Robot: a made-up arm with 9 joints. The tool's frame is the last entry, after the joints. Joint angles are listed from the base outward.
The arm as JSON. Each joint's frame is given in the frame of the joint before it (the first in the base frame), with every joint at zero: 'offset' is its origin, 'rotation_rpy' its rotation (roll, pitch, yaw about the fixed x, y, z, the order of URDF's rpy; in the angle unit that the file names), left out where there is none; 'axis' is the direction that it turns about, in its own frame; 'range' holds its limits. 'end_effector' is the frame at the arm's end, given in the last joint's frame.
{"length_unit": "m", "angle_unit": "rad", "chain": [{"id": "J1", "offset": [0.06, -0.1, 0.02], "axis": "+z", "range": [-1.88, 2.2]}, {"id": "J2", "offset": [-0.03, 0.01, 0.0], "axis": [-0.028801, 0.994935, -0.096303], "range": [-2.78, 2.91]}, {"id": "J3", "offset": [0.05, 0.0, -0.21], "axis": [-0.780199, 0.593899, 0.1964], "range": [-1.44, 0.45]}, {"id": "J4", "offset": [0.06, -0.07, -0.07], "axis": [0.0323, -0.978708, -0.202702], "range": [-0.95, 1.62]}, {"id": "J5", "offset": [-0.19, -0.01, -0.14], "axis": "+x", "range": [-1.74, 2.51]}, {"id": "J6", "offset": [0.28, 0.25, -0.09], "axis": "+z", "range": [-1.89, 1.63]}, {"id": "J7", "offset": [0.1, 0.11, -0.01], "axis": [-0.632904, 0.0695, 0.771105], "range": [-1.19, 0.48]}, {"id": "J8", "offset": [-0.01, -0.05, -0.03], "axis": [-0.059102, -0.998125, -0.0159], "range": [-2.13, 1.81]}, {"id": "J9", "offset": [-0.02, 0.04, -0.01], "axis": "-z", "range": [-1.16, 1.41]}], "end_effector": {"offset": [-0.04, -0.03, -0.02], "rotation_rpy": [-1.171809, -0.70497, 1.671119]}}
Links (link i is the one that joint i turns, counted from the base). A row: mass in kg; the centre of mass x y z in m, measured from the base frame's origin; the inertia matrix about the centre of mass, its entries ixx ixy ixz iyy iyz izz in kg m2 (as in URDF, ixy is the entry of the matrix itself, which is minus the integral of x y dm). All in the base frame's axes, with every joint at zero. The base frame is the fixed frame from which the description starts. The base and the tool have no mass.
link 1: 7.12; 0.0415 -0.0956 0.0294; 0.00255 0 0 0.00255 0 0.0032
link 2: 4.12; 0.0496 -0.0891 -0.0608; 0.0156 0 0.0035 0.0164 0 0.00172
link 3: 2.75; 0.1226 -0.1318 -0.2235; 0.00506 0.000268 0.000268 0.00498 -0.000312 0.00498
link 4: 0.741; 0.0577 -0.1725 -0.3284; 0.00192 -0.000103 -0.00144 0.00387 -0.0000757 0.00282
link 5: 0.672; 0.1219 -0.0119 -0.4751; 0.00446 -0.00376 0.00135 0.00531 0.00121 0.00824
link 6: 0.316; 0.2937 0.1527 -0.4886; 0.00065 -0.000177 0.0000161 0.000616 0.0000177 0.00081
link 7: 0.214; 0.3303 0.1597 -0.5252; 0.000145 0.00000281 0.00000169 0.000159 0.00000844 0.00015
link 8: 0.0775; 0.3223 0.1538 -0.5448; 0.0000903 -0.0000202 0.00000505 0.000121 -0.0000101 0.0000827
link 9: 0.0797; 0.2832 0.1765 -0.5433; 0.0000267 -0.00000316 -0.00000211 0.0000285 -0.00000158 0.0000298
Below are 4 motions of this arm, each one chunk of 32 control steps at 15 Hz.
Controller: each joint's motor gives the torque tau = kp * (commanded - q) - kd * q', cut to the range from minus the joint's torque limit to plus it. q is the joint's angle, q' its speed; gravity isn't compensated. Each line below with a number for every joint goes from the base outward.
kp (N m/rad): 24 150 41 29 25 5.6 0.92 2.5 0.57
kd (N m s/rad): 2.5 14 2.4 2.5 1.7 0.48 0.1 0.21 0.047
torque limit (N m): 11 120 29 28 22 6.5 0.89 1.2 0.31
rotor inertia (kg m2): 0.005 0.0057 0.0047 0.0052 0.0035 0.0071 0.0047 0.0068 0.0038
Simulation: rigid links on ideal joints. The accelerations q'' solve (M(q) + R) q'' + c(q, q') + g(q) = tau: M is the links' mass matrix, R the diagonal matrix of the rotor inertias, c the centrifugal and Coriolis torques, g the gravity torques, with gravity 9.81 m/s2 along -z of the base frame. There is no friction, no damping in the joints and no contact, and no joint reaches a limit. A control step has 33 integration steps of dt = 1/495 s. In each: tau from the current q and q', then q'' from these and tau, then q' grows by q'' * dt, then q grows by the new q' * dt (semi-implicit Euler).
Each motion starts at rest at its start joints. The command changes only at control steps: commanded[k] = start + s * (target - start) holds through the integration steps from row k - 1 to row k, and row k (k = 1, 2, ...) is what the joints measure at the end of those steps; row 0 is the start. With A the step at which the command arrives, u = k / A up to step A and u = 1 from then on. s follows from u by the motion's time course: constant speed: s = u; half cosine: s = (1 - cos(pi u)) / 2; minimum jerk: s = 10 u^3 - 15 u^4 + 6 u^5; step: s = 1 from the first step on.
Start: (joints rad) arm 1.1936 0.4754 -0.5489 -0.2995 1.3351 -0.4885 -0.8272 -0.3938 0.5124
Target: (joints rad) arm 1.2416 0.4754 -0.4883 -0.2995 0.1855 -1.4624 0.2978 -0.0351 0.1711
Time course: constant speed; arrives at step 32
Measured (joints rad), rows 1 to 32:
1: 1.1859 0.4713 -0.5395 -0.2965 1.3140 -0.5469 -0.8082 -0.3914 0.5112
2: 1.1833 0.4692 -0.5274 -0.3019 1.2686 -0.6225 -0.7695 -0.3820 0.5085
3: 1.1885 0.4694 -0.5149 -0.3085 1.2143 -0.6810 -0.7240 -0.3681 0.5022
4: 1.1965 0.4702 -0.5054 -0.3128 1.1622 -0.7247 -0.6780 -0.3536 0.4919
5: 1.2029 0.4706 -0.4998 -0.3139 1.1166 -0.7588 -0.6351 -0.3401 0.4790
6: 1.2062 0.4705 -0.4973 -0.3122 1.0765 -0.7871 -0.5968 -0.3279 0.4656
7: 1.2070 0.4700 -0.4966 -0.3090 1.0393 -0.8123 -0.5626 -0.3165 0.4528
8: 1.2066 0.4693 -0.4960 -0.3054 1.0027 -0.8369 -0.5309 -0.3052 0.4412
9: 1.2062 0.4687 -0.4949 -0.3023 0.9654 -0.8620 -0.5002 -0.2938 0.4303
10: 1.2066 0.4682 -0.4929 -0.2998 0.9269 -0.8882 -0.4693 -0.2822 0.4198
11: 1.2077 0.4680 -0.4904 -0.2980 0.8877 -0.9152 -0.4378 -0.2703 0.4093
12: 1.2095 0.4678 -0.4875 -0.2965 0.8481 -0.9424 -0.4058 -0.2584 0.3986
13: 1.2114 0.4677 -0.4848 -0.2950 0.8088 -0.9694 -0.3737 -0.2465 0.3877
14: 1.2133 0.4675 -0.4824 -0.2935 0.7700 -0.9960 -0.3418 -0.2346 0.3767
15: 1.2151 0.4673 -0.4803 -0.2917 0.7316 -1.0221 -0.3103 -0.2228 0.3657
16: 1.2166 0.4670 -0.4785 -0.2899 0.6936 -1.0478 -0.2793 -0.2112 0.3548
17: 1.2180 0.4666 -0.4769 -0.2879 0.6560 -1.0732 -0.2486 -0.1996 0.3440
18: 1.2194 0.4663 -0.4753 -0.2860 0.6185 -1.0985 -0.2183 -0.1880 0.3334
19: 1.2207 0.4660 -0.4737 -0.2841 0.5811 -1.1238 -0.1881 -0.1764 0.3227
20: 1.2221 0.4656 -0.4721 -0.2823 0.5439 -1.1489 -0.1579 -0.1649 0.3122
21: 1.2236 0.4653 -0.4706 -0.2805 0.5068 -1.1741 -0.1279 -0.1534 0.3016
22: 1.2251 0.4650 -0.4691 -0.2788 0.4698 -1.1991 -0.0979 -0.1420 0.2910
23: 1.2266 0.4647 -0.4677 -0.2772 0.4331 -1.2242 -0.0680 -0.1306 0.2805
24: 1.2281 0.4644 -0.4664 -0.2755 0.3965 -1.2491 -0.0381 -0.1192 0.2700
25: 1.2296 0.4641 -0.4652 -0.2739 0.3602 -1.2740 -0.0083 -0.1079 0.2596
26: 1.2311 0.4638 -0.4640 -0.2723 0.3240 -1.2989 0.0215 -0.0966 0.2492
27: 1.2326 0.4635 -0.4629 -0.2707 0.2880 -1.3237 0.0513 -0.0853 0.2388
28: 1.2341 0.4631 -0.4619 -0.2692 0.2521 -1.3486 0.0811 -0.0741 0.2285
29: 1.2355 0.4628 -0.4609 -0.2676 0.2164 -1.3735 0.1109 -0.0630 0.2182
30: 1.2370 0.4625 -0.4599 -0.2662 0.1808 -1.3985 0.1408 -0.0518 0.2079
31: 1.2385 0.4622 -0.4590 -0.2647 0.1453 -1.4235 0.1707 -0.0407 0.1977
32: 1.2400 0.4619 -0.4581 -0.2633 0.1100 -1.4486 0.2007 -0.0296 0.1874

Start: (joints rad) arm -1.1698 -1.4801 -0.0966 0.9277 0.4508 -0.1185 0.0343 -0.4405 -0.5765
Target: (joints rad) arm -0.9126 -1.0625 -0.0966 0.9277 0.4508 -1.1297 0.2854 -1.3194 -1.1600
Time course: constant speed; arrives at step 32
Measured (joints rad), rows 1 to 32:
1: -1.1616 -1.4390 -0.0929 0.9280 0.4907 -0.1194 0.0366 -0.4530 -0.5797
2: -1.1481 -1.3869 -0.0666 0.9078 0.5460 -0.1094 0.0426 -0.4822 -0.5855
3: -1.1402 -1.3484 -0.0432 0.8867 0.5595 -0.1039 0.0352 -0.5143 -0.5940
4: -1.1383 -1.3241 -0.0308 0.8721 0.5457 -0.1220 0.0227 -0.5422 -0.6081
5: -1.1390 -1.3077 -0.0265 0.8641 0.5288 -0.1574 0.0182 -0.5676 -0.6279
6: -1.1392 -1.2944 -0.0266 0.8614 0.5197 -0.1985 0.0254 -0.5931 -0.6506
7: -1.1366 -1.2819 -0.0288 0.8620 0.5181 -0.2385 0.0405 -0.6198 -0.6730
8: -1.1301 -1.2695 -0.0313 0.8640 0.5196 -0.2759 0.0576 -0.6472 -0.6936
9: -1.1201 -1.2570 -0.0335 0.8659 0.5212 -0.3115 0.0731 -0.6748 -0.7122
10: -1.1077 -1.2443 -0.0348 0.8671 0.5214 -0.3462 0.0858 -0.7022 -0.7299
11: -1.0944 -1.2314 -0.0354 0.8672 0.5204 -0.3807 0.0961 -0.7293 -0.7473
12: -1.0816 -1.2183 -0.0353 0.8666 0.5187 -0.4154 0.1052 -0.7564 -0.7652
13: -1.0700 -1.2050 -0.0347 0.8656 0.5166 -0.4505 0.1141 -0.7833 -0.7836
14: -1.0600 -1.1917 -0.0339 0.8643 0.5143 -0.4862 0.1232 -0.8103 -0.8024
15: -1.0516 -1.1783 -0.0329 0.8630 0.5119 -0.5224 0.1330 -0.8373 -0.8213
16: -1.0443 -1.1649 -0.0319 0.8616 0.5095 -0.5590 0.1433 -0.8643 -0.8403
17: -1.0378 -1.1515 -0.0309 0.8601 0.5070 -0.5961 0.1539 -0.8913 -0.8593
18: -1.0315 -1.1381 -0.0299 0.8587 0.5045 -0.6334 0.1647 -0.9183 -0.8783
19: -1.0252 -1.1248 -0.0290 0.8572 0.5021 -0.6708 0.1755 -0.9452 -0.8973
20: -1.0184 -1.1115 -0.0282 0.8558 0.4998 -0.7083 0.1863 -0.9723 -0.9163
21: -1.0112 -1.0982 -0.0275 0.8545 0.4975 -0.7457 0.1969 -0.9993 -0.9353
22: -1.0035 -1.0850 -0.0270 0.8532 0.4954 -0.7831 0.2074 -1.0263 -0.9542
23: -0.9953 -1.0719 -0.0265 0.8520 0.4933 -0.8205 0.2177 -1.0534 -0.9732
24: -0.9869 -1.0587 -0.0261 0.8509 0.4913 -0.8578 0.2279 -1.0804 -0.9922
25: -0.9784 -1.0456 -0.0257 0.8497 0.4894 -0.8950 0.2381 -1.1075 -1.0112
26: -0.9698 -1.0325 -0.0254 0.8486 0.4874 -0.9323 0.2482 -1.1346 -1.0301
27: -0.9613 -1.0195 -0.0250 0.8475 0.4855 -0.9696 0.2583 -1.1618 -1.0491
28: -0.9530 -1.0064 -0.0246 0.8463 0.4835 -1.0070 0.2684 -1.1889 -1.0681
29: -0.9448 -0.9934 -0.0241 0.8452 0.4816 -1.0444 0.2785 -1.2161 -1.0871
30: -0.9368 -0.9803 -0.0237 0.8440 0.4797 -1.0817 0.2885 -1.2433 -1.1060
31: -0.9289 -0.9673 -0.0233 0.8428 0.4778 -1.1191 0.2986 -1.2705 -1.1250
32: -0.9210 -0.9543 -0.0229 0.8417 0.4759 -1.1564 0.3087 -1.2977 -1.1439

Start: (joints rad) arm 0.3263 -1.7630 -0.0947 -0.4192 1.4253 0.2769 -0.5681 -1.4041 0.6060
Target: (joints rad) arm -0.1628 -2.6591 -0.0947 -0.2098 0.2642 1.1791 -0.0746 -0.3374 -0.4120
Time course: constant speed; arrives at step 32
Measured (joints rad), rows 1 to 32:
1: 0.3255 -1.7395 -0.0948 -0.4051 1.4047 0.3358 -0.5766 -1.3881 0.5977
2: 0.3169 -1.7276 -0.0877 -0.3956 1.3572 0.4113 -0.5879 -1.3564 0.5728
3: 0.3013 -1.7381 -0.0804 -0.3924 1.3023 0.4611 -0.5926 -1.3201 0.5372
4: 0.2830 -1.7600 -0.0758 -0.3911 1.2552 0.4951 -0.5895 -1.2845 0.4993
5: 0.2644 -1.7866 -0.0746 -0.3890 1.2185 0.5242 -0.5812 -1.2504 0.4636
6: 0.2468 -1.8152 -0.0757 -0.3853 1.1882 0.5535 -0.5714 -1.2174 0.4313
7: 0.2310 -1.8447 -0.0777 -0.3806 1.1594 0.5837 -0.5625 -1.1845 0.4017
8: 0.2168 -1.8746 -0.0797 -0.3758 1.1296 0.6142 -0.5549 -1.1516 0.3732
9: 0.2036 -1.9044 -0.0810 -0.3716 1.0981 0.6440 -0.5479 -1.1186 0.3447
10: 0.1903 -1.9340 -0.0818 -0.3680 1.0654 0.6729 -0.5406 -1.0855 0.3155
11: 0.1762 -1.9636 -0.0821 -0.3648 1.0325 0.7008 -0.5323 -1.0524 0.2857
12: 0.1612 -1.9931 -0.0823 -0.3620 0.9998 0.7281 -0.5229 -1.0194 0.2554
13: 0.1456 -2.0226 -0.0824 -0.3592 0.9674 0.7549 -0.5125 -0.9866 0.2250
14: 0.1296 -2.0521 -0.0826 -0.3565 0.9354 0.7813 -0.5013 -0.9538 0.1946
15: 0.1135 -2.0817 -0.0830 -0.3538 0.9036 0.8074 -0.4894 -0.9211 0.1643
16: 0.0977 -2.1113 -0.0835 -0.3510 0.8720 0.8331 -0.4770 -0.8884 0.1340
17: 0.0820 -2.1410 -0.0841 -0.3481 0.8406 0.8585 -0.4640 -0.8558 0.1037
18: 0.0666 -2.1709 -0.0849 -0.3452 0.8095 0.8835 -0.4502 -0.8233 0.0734
19: 0.0512 -2.2008 -0.0858 -0.3422 0.7785 0.9083 -0.4358 -0.7907 0.0430
20: 0.0359 -2.2307 -0.0868 -0.3391 0.7476 0.9327 -0.4205 -0.7582 0.0125
21: 0.0206 -2.2608 -0.0878 -0.3359 0.7168 0.9569 -0.4044 -0.7258 -0.0182
22: 0.0053 -2.2909 -0.0889 -0.3325 0.6860 0.9809 -0.3874 -0.6933 -0.0491
23: -0.0101 -2.3210 -0.0900 -0.3291 0.6552 1.0047 -0.3695 -0.6608 -0.0801
24: -0.0255 -2.3513 -0.0911 -0.3255 0.6244 1.0285 -0.3508 -0.6283 -0.1113
25: -0.0410 -2.3816 -0.0924 -0.3217 0.5936 1.0521 -0.3311 -0.5958 -0.1427
26: -0.0564 -2.4119 -0.0937 -0.3178 0.5627 1.0756 -0.3106 -0.5633 -0.1743
27: -0.0719 -2.4424 -0.0950 -0.3137 0.5318 1.0991 -0.2892 -0.5308 -0.2061
28: -0.0874 -2.4729 -0.0965 -0.3093 0.5008 1.1226 -0.2669 -0.4982 -0.2381
29: -0.1028 -2.5035 -0.0980 -0.3047 0.4698 1.1460 -0.2437 -0.4655 -0.2704
30: -0.1182 -2.5342 -0.0996 -0.2998 0.4386 1.1694 -0.2197 -0.4329 -0.3028
31: -0.1337 -2.5650 -0.1014 -0.2947 0.4074 1.1929 -0.1948 -0.4001 -0.3355
32: -0.1491 -2.5958 -0.1032 -0.2892 0.3759 1.2164 -0.1693 -0.3673 -0.3685

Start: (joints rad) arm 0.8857 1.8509 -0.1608 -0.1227 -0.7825 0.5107 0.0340 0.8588 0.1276
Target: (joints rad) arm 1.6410 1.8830 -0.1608 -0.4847 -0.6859 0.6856 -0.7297 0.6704 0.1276
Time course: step
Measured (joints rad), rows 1 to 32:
1: 0.9548 1.8157 -0.2495 -0.2460 -0.7105 0.5459 -0.1439 0.7874 0.1226
2: 1.0747 1.7850 -0.3278 -0.3159 -0.5894 0.6131 -0.4249 0.7113 0.1260
3: 1.2013 1.7629 -0.3640 -0.3163 -0.5449 0.6161 -0.6219 0.6788 0.1378
4: 1.3261 1.7470 -0.3649 -0.2863 -0.5701 0.5759 -0.7128 0.6754 0.1484
5: 1.4493 1.7373 -0.3452 -0.2572 -0.6211 0.5334 -0.7325 0.6825 0.1520
6: 1.5698 1.7331 -0.3173 -0.2431 -0.6661 0.5095 -0.7160 0.6890 0.1477
7: 1.6817 1.7331 -0.2885 -0.2445 -0.6960 0.5048 -0.6864 0.6914 0.1387
8: 1.7773 1.7353 -0.2627 -0.2560 -0.7139 0.5115 -0.6563 0.6906 0.1285
9: 1.8505 1.7385 -0.2421 -0.2715 -0.7238 0.5226 -0.6312 0.6884 0.1198
10: 1.8981 1.7414 -0.2285 -0.2864 -0.7276 0.5339 -0.6131 0.6860 0.1140
11: 1.9195 1.7437 -0.2228 -0.2980 -0.7260 0.5432 -0.6022 0.6841 0.1110
12: 1.9162 1.7451 -0.2250 -0.3049 -0.7198 0.5495 -0.5981 0.6828 0.1106
13: 1.8912 1.7456 -0.2339 -0.3067 -0.7100 0.5526 -0.5999 0.6822 0.1122
14: 1.8491 1.7453 -0.2479 -0.3042 -0.6974 0.5527 -0.6063 0.6823 0.1152
15: 1.7952 1.7445 -0.2647 -0.2991 -0.6831 0.5509 -0.6158 0.6828 0.1191
16: 1.7350 1.7434 -0.2822 -0.2931 -0.6681 0.5486 -0.6271 0.6833 0.1233
17: 1.6743 1.7423 -0.2984 -0.2879 -0.6532 0.5468 -0.6390 0.6837 0.1273
18: 1.6180 1.7415 -0.3119 -0.2844 -0.6395 0.5463 -0.6502 0.6838 0.1309
19: 1.5702 1.7412 -0.3217 -0.2832 -0.6281 0.5473 -0.6601 0.6836 0.1337
20: 1.5339 1.7413 -0.3274 -0.2840 -0.6198 0.5493 -0.6679 0.6832 0.1357
21: 1.5107 1.7418 -0.3292 -0.2862 -0.6152 0.5518 -0.6733 0.6827 0.1367
22: 1.5012 1.7426 -0.3276 -0.2890 -0.6142 0.5543 -0.6761 0.6822 0.1368
23: 1.5044 1.7434 -0.3234 -0.2918 -0.6167 0.5561 -0.6765 0.6819 0.1363
24: 1.5184 1.7441 -0.3174 -0.2940 -0.6218 0.5570 -0.6746 0.6818 0.1351
25: 1.5409 1.7445 -0.3104 -0.2954 -0.6289 0.5569 -0.6707 0.6819 0.1336
26: 1.5689 1.7447 -0.3032 -0.2960 -0.6368 0.5559 -0.6652 0.6821 0.1319
27: 1.5994 1.7446 -0.2965 -0.2958 -0.6446 0.5543 -0.6586 0.6823 0.1300
28: 1.6296 1.7443 -0.2906 -0.2950 -0.6517 0.5524 -0.6515 0.6826 0.1282
29: 1.6571 1.7438 -0.2859 -0.2940 -0.6576 0.5504 -0.6445 0.6828 0.1266
30: 1.6798 1.7433 -0.2826 -0.2929 -0.6620 0.5487 -0.6382 0.6830 0.1252
31: 1.6965 1.7428 -0.2806 -0.2919 -0.6647 0.5473 -0.6330 0.6832 0.1242
32: 1.7066 1.7425 -0.2799 -0.2911 -0.6658 0.5464 -0.6294 0.6832 0.1235

